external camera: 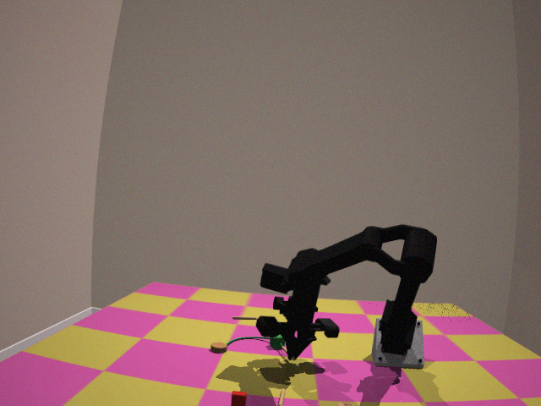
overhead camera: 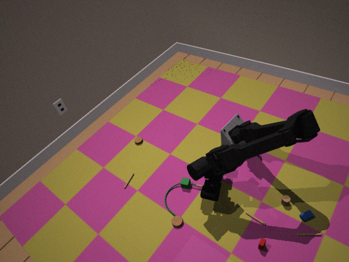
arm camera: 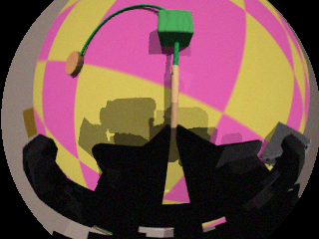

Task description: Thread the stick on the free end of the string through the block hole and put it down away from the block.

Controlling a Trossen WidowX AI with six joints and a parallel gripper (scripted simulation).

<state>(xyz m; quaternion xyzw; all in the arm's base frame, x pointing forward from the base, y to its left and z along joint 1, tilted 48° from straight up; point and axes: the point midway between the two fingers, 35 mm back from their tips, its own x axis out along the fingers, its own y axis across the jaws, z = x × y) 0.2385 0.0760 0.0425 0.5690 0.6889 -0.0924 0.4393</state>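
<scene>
The green block lies 50 mm ahead of my gripper tip, 90 mm to the right of it and 10 mm above it. Round my gripper tip: round wooden button: 180 mm ahead, 10 mm to the right; then thin wooden stick: 20 mm ahead, 40 mm to the right, 10 mm above; then red block: 50 mm ahead, 260 mm to the left, 10 mm above.
</scene>
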